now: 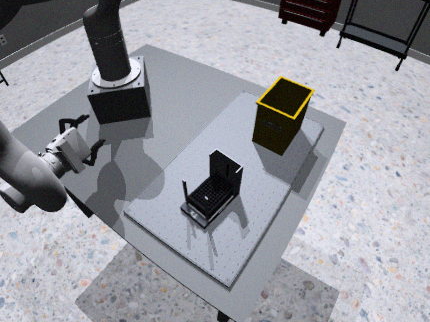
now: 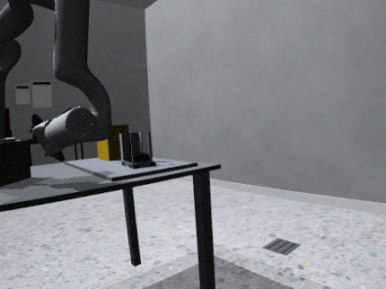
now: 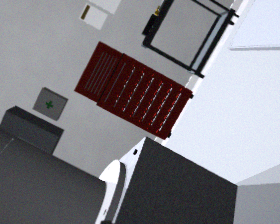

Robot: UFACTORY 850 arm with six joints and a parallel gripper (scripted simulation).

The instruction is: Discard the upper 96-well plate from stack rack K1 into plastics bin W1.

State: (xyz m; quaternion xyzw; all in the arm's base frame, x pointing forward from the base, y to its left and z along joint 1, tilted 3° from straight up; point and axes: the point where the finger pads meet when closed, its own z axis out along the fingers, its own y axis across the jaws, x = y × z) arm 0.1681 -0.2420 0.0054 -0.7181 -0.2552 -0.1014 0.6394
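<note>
Now: hand 390 mm short of the black 96-well plate, 90 mm to the right of it and 100 mm above it. Round my hand: plastics bin W1: 430 mm ahead, 440 mm to the left, 50 mm below.
</note>
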